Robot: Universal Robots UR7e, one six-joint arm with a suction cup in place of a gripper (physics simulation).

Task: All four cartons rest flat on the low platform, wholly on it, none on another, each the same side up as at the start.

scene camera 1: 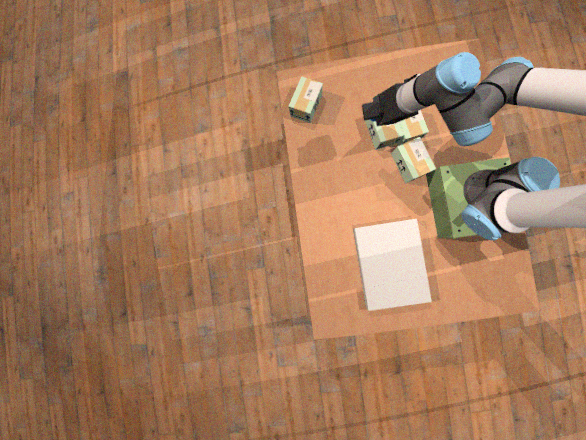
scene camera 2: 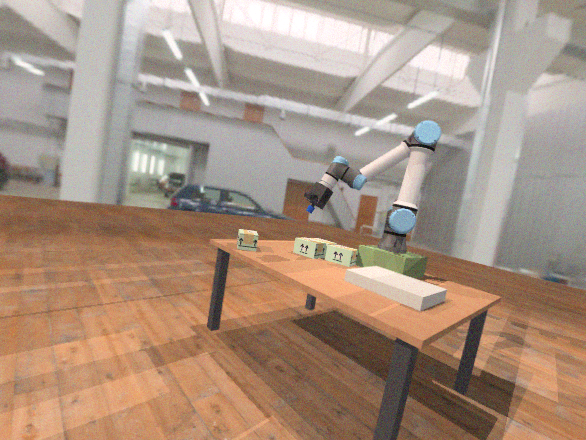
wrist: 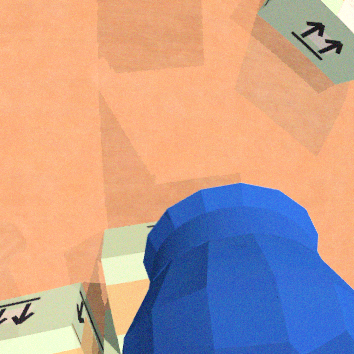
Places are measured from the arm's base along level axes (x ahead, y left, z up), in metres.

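Where they show: hand, its tool point: [scene camera 2: 308, 211] [wrist: 232, 263]; arm's base, origin of its link: [scene camera 2: 391, 250].
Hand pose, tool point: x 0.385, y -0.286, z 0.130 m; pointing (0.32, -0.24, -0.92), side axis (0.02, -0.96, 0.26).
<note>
Each offset is from my tool point to the top centre of the thing. Level surfaces: height alone.
Four pale green cartons with orange tape rest on the table. One carton @[0.193 m ahead, 0.215 m right, 0.156 m down] [scene camera 1: 306, 100] [scene camera 2: 247, 241] [wrist: 320, 42] stands alone near the far left corner. Two cartons, the nearer one @[0.097 m back, 0.040 m right, 0.156 m down] [scene camera 1: 388, 136] [scene camera 2: 308, 248] [wrist: 127, 270] and the one behind it @[0.193 m back, 0.037 m right, 0.156 m down] [scene camera 1: 417, 127], stand close together, partly hidden by the arm in scene view 1. The fourth carton @[0.182 m back, 0.117 m left, 0.156 m down] [scene camera 1: 414, 159] [scene camera 2: 340, 255] [wrist: 37, 320] is beside them, near the green base. The low white platform @[0.032 m back, 0.504 m left, 0.190 m down] [scene camera 1: 395, 270] [scene camera 2: 395, 286] carries no carton. My suction gripper [scene camera 2: 310, 209] [wrist: 232, 235] is open and empty, its blue cup high above the paired cartons.
The green base block [scene camera 1: 450, 200] [scene camera 2: 385, 260] under the arm stands between the fourth carton and the platform's side of the wooden table @[0.239 m down] [scene camera 1: 340, 320] [scene camera 2: 300, 282]. The arm reaches over the paired cartons from the right in scene view 1.
</note>
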